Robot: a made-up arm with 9 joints. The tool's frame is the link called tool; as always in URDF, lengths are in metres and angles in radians. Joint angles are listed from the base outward.
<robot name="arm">
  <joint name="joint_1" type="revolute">
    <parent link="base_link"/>
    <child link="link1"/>
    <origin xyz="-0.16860 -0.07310 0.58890" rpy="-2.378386 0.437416 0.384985"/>
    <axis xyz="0 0 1"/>
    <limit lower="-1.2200" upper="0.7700"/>
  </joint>
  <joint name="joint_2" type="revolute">
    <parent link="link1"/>
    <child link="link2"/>
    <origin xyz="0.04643 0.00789 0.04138" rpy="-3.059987 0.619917 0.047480"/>
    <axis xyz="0 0 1"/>
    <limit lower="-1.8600" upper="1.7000"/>
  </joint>
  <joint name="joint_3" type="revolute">
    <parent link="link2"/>
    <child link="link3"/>
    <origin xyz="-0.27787 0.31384 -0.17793" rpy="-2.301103 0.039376 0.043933"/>
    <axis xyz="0 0 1"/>
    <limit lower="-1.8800" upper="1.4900"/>
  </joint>
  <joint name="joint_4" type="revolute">
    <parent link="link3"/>
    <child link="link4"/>
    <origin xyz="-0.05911 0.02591 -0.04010" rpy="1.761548 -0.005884 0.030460"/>
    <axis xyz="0 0 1"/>
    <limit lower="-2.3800" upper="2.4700"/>
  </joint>
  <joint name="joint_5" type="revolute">
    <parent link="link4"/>
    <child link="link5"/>
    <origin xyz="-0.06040 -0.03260 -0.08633" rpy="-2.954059 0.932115 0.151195"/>
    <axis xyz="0 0 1"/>
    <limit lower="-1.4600" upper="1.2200"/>
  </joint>
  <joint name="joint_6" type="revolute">
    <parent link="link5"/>
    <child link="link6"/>
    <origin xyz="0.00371 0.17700 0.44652" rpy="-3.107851 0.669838 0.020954"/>
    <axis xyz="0 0 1"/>
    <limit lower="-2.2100" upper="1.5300"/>
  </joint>
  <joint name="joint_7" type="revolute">
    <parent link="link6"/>
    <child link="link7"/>
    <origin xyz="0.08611 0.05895 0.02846" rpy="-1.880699 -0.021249 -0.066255"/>
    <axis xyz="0 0 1"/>
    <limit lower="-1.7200" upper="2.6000"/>
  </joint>
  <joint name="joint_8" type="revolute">
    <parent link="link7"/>
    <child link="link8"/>
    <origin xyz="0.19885 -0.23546 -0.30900" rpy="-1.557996 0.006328 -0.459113"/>
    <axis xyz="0 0 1"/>
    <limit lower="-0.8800" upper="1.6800"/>
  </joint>
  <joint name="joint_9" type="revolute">
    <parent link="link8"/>
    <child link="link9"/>
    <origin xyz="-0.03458 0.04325 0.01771" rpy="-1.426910 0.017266 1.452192"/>
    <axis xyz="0 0 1"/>
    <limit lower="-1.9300" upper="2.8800"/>
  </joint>
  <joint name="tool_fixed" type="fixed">
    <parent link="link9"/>
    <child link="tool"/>
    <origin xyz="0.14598 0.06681 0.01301" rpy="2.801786 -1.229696 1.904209"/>
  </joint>
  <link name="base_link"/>
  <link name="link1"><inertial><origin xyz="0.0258 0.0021 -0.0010"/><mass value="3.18"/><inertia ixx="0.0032" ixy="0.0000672" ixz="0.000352" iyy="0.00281" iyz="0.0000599" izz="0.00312"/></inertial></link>
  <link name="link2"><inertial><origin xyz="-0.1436 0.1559 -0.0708"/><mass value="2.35"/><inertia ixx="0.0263" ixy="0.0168" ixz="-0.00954" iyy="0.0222" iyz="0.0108" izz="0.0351"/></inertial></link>
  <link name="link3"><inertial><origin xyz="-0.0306 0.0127 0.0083"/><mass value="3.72"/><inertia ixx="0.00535" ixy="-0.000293" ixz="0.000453" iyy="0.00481" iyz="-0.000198" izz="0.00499"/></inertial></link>
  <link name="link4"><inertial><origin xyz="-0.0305 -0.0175 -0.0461"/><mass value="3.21"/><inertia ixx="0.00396" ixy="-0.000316" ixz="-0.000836" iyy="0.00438" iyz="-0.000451" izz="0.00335"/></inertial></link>
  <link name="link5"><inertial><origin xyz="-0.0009 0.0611 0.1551"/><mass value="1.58"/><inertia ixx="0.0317" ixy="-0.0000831" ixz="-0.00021" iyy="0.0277" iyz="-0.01" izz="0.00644"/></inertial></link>
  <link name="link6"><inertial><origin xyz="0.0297 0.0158 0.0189"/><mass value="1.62"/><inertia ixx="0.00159" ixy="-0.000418" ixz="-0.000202" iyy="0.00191" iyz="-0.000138" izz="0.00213"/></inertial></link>
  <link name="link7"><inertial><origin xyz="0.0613 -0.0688 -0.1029"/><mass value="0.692"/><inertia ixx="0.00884" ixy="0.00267" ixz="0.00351" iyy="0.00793" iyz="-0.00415" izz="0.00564"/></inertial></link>
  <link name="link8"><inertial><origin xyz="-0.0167 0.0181 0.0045"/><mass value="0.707"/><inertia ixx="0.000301" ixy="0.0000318" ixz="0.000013" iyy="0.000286" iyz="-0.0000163" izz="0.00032"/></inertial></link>
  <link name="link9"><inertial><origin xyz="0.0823 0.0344 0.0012"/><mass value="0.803"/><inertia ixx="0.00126" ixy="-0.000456" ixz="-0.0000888" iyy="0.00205" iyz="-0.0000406" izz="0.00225"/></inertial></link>
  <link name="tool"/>
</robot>
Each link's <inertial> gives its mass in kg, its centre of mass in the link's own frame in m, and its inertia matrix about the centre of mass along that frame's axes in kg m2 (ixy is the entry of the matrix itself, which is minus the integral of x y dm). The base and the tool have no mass. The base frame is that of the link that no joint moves.
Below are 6 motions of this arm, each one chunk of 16 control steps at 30 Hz.
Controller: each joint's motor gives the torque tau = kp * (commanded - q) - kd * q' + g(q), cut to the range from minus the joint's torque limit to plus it. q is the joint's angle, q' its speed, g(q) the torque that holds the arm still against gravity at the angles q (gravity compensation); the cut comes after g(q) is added. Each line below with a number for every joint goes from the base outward.
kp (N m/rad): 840 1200 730 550 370 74 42 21 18
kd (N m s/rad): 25 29 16 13 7.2 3.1 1.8 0.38 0.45
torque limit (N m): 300 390 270 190 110 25 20 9.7 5.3
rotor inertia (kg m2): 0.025 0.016 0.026 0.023 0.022 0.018 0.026 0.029 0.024
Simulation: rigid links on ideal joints. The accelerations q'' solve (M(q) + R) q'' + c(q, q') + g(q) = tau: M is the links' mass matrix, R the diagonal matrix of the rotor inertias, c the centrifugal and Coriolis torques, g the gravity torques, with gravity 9.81 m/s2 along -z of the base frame. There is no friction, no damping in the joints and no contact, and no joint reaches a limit. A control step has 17 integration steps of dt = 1/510 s. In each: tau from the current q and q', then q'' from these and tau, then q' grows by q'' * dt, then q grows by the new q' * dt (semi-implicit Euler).
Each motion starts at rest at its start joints. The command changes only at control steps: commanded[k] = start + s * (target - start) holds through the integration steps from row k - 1 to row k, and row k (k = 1, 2, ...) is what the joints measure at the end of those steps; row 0 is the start. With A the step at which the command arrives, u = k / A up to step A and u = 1 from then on. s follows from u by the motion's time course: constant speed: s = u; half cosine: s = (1 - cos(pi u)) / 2; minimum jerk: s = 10 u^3 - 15 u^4 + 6 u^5; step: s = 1 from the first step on.
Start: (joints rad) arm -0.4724 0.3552 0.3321 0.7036 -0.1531 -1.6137 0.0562 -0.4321 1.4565
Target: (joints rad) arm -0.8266 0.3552 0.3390 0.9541 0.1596 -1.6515 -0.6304 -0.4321 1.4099
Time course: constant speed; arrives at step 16
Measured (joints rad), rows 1 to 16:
1: -0.4847 0.3499 0.3361 0.7091 -0.1409 -1.6142 0.0534 -0.4307 1.4583
2: -0.5014 0.3456 0.3399 0.7204 -0.1207 -1.6172 0.0371 -0.4294 1.4586
3: -0.5209 0.3445 0.3415 0.7355 -0.0972 -1.6228 0.0012 -0.4304 1.4541
4: -0.5430 0.3465 0.3411 0.7531 -0.0734 -1.6289 -0.0521 -0.4336 1.4448
5: -0.5672 0.3503 0.3395 0.7724 -0.0511 -1.6332 -0.1151 -0.4370 1.4344
6: -0.5925 0.3545 0.3371 0.7924 -0.0313 -1.6348 -0.1780 -0.4387 1.4269
7: -0.6179 0.3578 0.3347 0.8118 -0.0138 -1.6343 -0.2331 -0.4378 1.4249
8: -0.6428 0.3597 0.3329 0.8301 0.0024 -1.6328 -0.2771 -0.4346 1.4277
9: -0.6666 0.3604 0.3324 0.8472 0.0187 -1.6310 -0.3113 -0.4312 1.4320
10: -0.6892 0.3601 0.3330 0.8632 0.0360 -1.6295 -0.3404 -0.4295 1.4342
11: -0.7110 0.3592 0.3342 0.8785 0.0544 -1.6289 -0.3696 -0.4306 1.4323
12: -0.7322 0.3581 0.3356 0.8935 0.0740 -1.6297 -0.4029 -0.4337 1.4266
13: -0.7531 0.3571 0.3369 0.9083 0.0946 -1.6320 -0.4421 -0.4372 1.4189
14: -0.7742 0.3563 0.3379 0.9229 0.1156 -1.6359 -0.4870 -0.4395 1.4115
15: -0.7953 0.3556 0.3387 0.9375 0.1369 -1.6408 -0.5361 -0.4398 1.4059
16: -0.8167 0.3552 0.3393 0.9519 0.1581 -1.6463 -0.5873 -0.4385 1.4025

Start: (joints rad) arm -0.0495 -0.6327 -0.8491 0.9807 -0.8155 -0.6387 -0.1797 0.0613 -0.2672
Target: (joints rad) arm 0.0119 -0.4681 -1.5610 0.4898 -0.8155 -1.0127 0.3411 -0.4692 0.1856
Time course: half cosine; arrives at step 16
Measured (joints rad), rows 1 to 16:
1: -0.0492 -0.6319 -0.8528 0.9759 -0.8168 -0.6382 -0.1767 0.0603 -0.2666
2: -0.0479 -0.6287 -0.8656 0.9613 -0.8202 -0.6391 -0.1655 0.0558 -0.2629
3: -0.0456 -0.6225 -0.8902 0.9373 -0.8244 -0.6457 -0.1434 0.0445 -0.2526
4: -0.0423 -0.6132 -0.9279 0.9061 -0.8277 -0.6605 -0.1108 0.0223 -0.2328
5: -0.0379 -0.6010 -0.9788 0.8698 -0.8293 -0.6840 -0.0700 -0.0143 -0.2023
6: -0.0326 -0.5865 -1.0411 0.8300 -0.8288 -0.7151 -0.0244 -0.0667 -0.1618
7: -0.0265 -0.5706 -1.1121 0.7880 -0.8266 -0.7521 0.0232 -0.1323 -0.1141
8: -0.0201 -0.5539 -1.1879 0.7448 -0.8233 -0.7924 0.0704 -0.2051 -0.0625
9: -0.0136 -0.5373 -1.2645 0.7015 -0.8197 -0.8333 0.1149 -0.2767 -0.0107
10: -0.0075 -0.5214 -1.3381 0.6591 -0.8164 -0.8727 0.1555 -0.3394 0.0387
11: -0.0022 -0.5068 -1.4051 0.6187 -0.8138 -0.9091 0.1917 -0.3888 0.0836
12: 0.0021 -0.4938 -1.4631 0.5817 -0.8119 -0.9415 0.2236 -0.4245 0.1229
13: 0.0053 -0.4829 -1.5100 0.5498 -0.8109 -0.9695 0.2517 -0.4487 0.1554
14: 0.0075 -0.4745 -1.5445 0.5245 -0.8106 -0.9925 0.2764 -0.4644 0.1797
15: 0.0087 -0.4690 -1.5660 0.5073 -0.8109 -1.0095 0.2978 -0.4739 0.1945
16: 0.0090 -0.4666 -1.5740 0.4993 -0.8116 -1.0196 0.3147 -0.4776 0.1989

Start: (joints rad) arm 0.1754 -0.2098 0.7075 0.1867 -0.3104 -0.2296 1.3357 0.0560 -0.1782
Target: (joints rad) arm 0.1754 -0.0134 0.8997 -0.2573 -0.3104 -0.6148 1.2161 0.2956 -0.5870
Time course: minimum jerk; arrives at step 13
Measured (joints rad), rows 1 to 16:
1: 0.1756 -0.2093 0.7077 0.1857 -0.3108 -0.2294 1.3348 0.0560 -0.1784
2: 0.1765 -0.2060 0.7095 0.1789 -0.3130 -0.2284 1.3291 0.0562 -0.1800
3: 0.1781 -0.1974 0.7147 0.1604 -0.3185 -0.2263 1.3149 0.0591 -0.1869
4: 0.1796 -0.1822 0.7256 0.1273 -0.3266 -0.2245 1.2928 0.0682 -0.2042
5: 0.1802 -0.1608 0.7432 0.0800 -0.3351 -0.2275 1.2665 0.0870 -0.2359
6: 0.1794 -0.1346 0.7669 0.0220 -0.3412 -0.2421 1.2412 0.1160 -0.2835
7: 0.1773 -0.1057 0.7946 -0.0415 -0.3425 -0.2758 1.2213 0.1527 -0.3450
8: 0.1744 -0.0762 0.8233 -0.1044 -0.3379 -0.3339 1.2100 0.1914 -0.4155
9: 0.1706 -0.0485 0.8502 -0.1608 -0.3277 -0.4157 1.2088 0.2254 -0.4871
10: 0.1658 -0.0248 0.8740 -0.2060 -0.3133 -0.5134 1.2179 0.2496 -0.5506
11: 0.1606 -0.0073 0.8938 -0.2375 -0.2970 -0.6133 1.2357 0.2624 -0.5981
12: 0.1563 0.0021 0.9090 -0.2551 -0.2817 -0.7001 1.2577 0.2663 -0.6249
13: 0.1550 0.0035 0.9193 -0.2622 -0.2705 -0.7610 1.2764 0.2662 -0.6317
14: 0.1581 -0.0010 0.9253 -0.2649 -0.2661 -0.7889 1.2841 0.2679 -0.6242
15: 0.1655 -0.0091 0.9271 -0.2672 -0.2689 -0.7855 1.2793 0.2752 -0.6108
16: 0.1758 -0.0184 0.9252 -0.2696 -0.2771 -0.7590 1.2666 0.2885 -0.5990

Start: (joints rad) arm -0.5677 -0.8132 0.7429 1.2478 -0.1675 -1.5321 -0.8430 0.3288 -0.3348
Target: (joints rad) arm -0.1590 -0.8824 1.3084 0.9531 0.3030 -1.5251 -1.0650 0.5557 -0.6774
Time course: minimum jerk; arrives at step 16
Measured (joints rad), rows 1 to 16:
1: -0.5674 -0.8130 0.7435 1.2479 -0.1669 -1.5317 -0.8426 0.3290 -0.3352
2: -0.5651 -0.8115 0.7479 1.2481 -0.1626 -1.5293 -0.8394 0.3301 -0.3385
3: -0.5588 -0.8083 0.7598 1.2468 -0.1513 -1.5232 -0.8304 0.3324 -0.3495
4: -0.5468 -0.8043 0.7828 1.2415 -0.1309 -1.5134 -0.8148 0.3360 -0.3730
5: -0.5279 -0.8008 0.8189 1.2293 -0.1012 -1.5006 -0.7956 0.3416 -0.4107
6: -0.5013 -0.7996 0.8683 1.2084 -0.0630 -1.4868 -0.7785 0.3522 -0.4605
7: -0.4672 -0.8020 0.9290 1.1781 -0.0177 -1.4750 -0.7697 0.3725 -0.5173
8: -0.4263 -0.8088 0.9974 1.1395 0.0334 -1.4686 -0.7752 0.4067 -0.5736
9: -0.3801 -0.8202 1.0684 1.0948 0.0891 -1.4702 -0.8002 0.4548 -0.6210
10: -0.3302 -0.8358 1.1367 1.0475 0.1475 -1.4809 -0.8491 0.5093 -0.6512
11: -0.2786 -0.8548 1.1982 1.0014 0.2056 -1.4997 -0.9226 0.5569 -0.6589
12: -0.2277 -0.8757 1.2498 0.9599 0.2591 -1.5246 -1.0147 0.5840 -0.6452
13: -0.1798 -0.8970 1.2896 0.9250 0.3029 -1.5535 -1.1110 0.5848 -0.6186
14: -0.1379 -0.9168 1.3167 0.8985 0.3335 -1.5833 -1.1936 0.5641 -0.5904
15: -0.1048 -0.9331 1.3317 0.8823 0.3499 -1.6100 -1.2481 0.5330 -0.5697
16: -0.0826 -0.9436 1.3370 0.8774 0.3535 -1.6278 -1.2693 0.5042 -0.5616

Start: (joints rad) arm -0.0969 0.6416 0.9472 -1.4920 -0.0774 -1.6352 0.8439 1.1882 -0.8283
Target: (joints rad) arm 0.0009 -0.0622 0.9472 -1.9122 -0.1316 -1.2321 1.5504 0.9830 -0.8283
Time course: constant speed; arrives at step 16
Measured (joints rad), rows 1 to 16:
1: -0.1086 0.6291 0.9456 -1.5011 -0.0860 -1.6199 0.8516 1.1872 -0.8275
2: -0.1182 0.6045 0.9388 -1.5164 -0.1038 -1.5745 0.8790 1.1871 -0.8264
3: -0.1226 0.5704 0.9307 -1.5353 -0.1245 -1.5077 0.9274 1.1899 -0.8283
4: -0.1222 0.5300 0.9250 -1.5564 -0.1414 -1.4382 0.9868 1.1944 -0.8340
5: -0.1182 0.4858 0.9234 -1.5800 -0.1510 -1.3817 1.0446 1.1957 -0.8404
6: -0.1114 0.4390 0.9255 -1.6061 -0.1528 -1.3458 1.0940 1.1869 -0.8437
7: -0.1020 0.3892 0.9308 -1.6341 -0.1484 -1.3302 1.1361 1.1628 -0.8421
8: -0.0903 0.3361 0.9383 -1.6629 -0.1401 -1.3295 1.1746 1.1228 -0.8368
9: -0.0766 0.2797 0.9467 -1.6920 -0.1298 -1.3367 1.2122 1.0722 -0.8295
10: -0.0609 0.2211 0.9549 -1.7216 -0.1191 -1.3461 1.2489 1.0204 -0.8218
11: -0.0438 0.1617 0.9616 -1.7520 -0.1090 -1.3539 1.2845 0.9771 -0.8149
12: -0.0259 0.1033 0.9662 -1.7833 -0.1003 -1.3586 1.3198 0.9482 -0.8094
13: -0.0080 0.0476 0.9682 -1.8157 -0.0938 -1.3593 1.3566 0.9343 -0.8061
14: 0.0089 -0.0045 0.9676 -1.8489 -0.0903 -1.3556 1.3972 0.9314 -0.8056
15: 0.0239 -0.0524 0.9648 -1.8822 -0.0900 -1.3470 1.4440 0.9327 -0.8086
16: 0.0360 -0.0961 0.9603 -1.9153 -0.0933 -1.3331 1.4978 0.9328 -0.8150

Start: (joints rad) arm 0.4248 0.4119 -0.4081 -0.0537 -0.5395 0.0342 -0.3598 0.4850 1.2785
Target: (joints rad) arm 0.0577 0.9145 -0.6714 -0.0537 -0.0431 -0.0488 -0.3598 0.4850 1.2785
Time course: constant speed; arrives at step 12
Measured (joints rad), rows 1 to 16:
1: 0.4151 0.4212 -0.4179 -0.0640 -0.5042 0.0448 -0.3434 0.4854 1.2778
2: 0.3952 0.4496 -0.4317 -0.0711 -0.4570 0.0574 -0.3411 0.4962 1.2942
3: 0.3662 0.4959 -0.4477 -0.0713 -0.4086 0.0579 -0.3539 0.5122 1.3176
4: 0.3314 0.5526 -0.4676 -0.0665 -0.3620 0.0430 -0.3748 0.5210 1.3291
5: 0.2941 0.6110 -0.4924 -0.0594 -0.3193 0.0172 -0.3973 0.5141 1.3185
6: 0.2567 0.6647 -0.5214 -0.0529 -0.2808 -0.0106 -0.4150 0.4933 1.2899
7: 0.2203 0.7117 -0.5518 -0.0490 -0.2454 -0.0324 -0.4220 0.4695 1.2572
8: 0.1861 0.7529 -0.5807 -0.0478 -0.2106 -0.0445 -0.4158 0.4548 1.2353
9: 0.1544 0.7909 -0.6061 -0.0483 -0.1740 -0.0475 -0.3984 0.4553 1.2321
10: 0.1252 0.8282 -0.6279 -0.0494 -0.1344 -0.0450 -0.3757 0.4678 1.2462
11: 0.0975 0.8662 -0.6472 -0.0504 -0.0922 -0.0413 -0.3552 0.4838 1.2690
12: 0.0702 0.9057 -0.6655 -0.0511 -0.0485 -0.0398 -0.3424 0.4953 1.2899
13: 0.0490 0.9344 -0.6743 -0.0465 -0.0459 -0.0543 -0.3581 0.4999 1.3018
14: 0.0365 0.9448 -0.6832 -0.0428 -0.0533 -0.0723 -0.3661 0.4896 1.2853
15: 0.0330 0.9405 -0.6906 -0.0418 -0.0590 -0.0778 -0.3604 0.4721 1.2560
16: 0.0371 0.9296 -0.6918 -0.0433 -0.0602 -0.0699 -0.3452 0.4608 1.2373

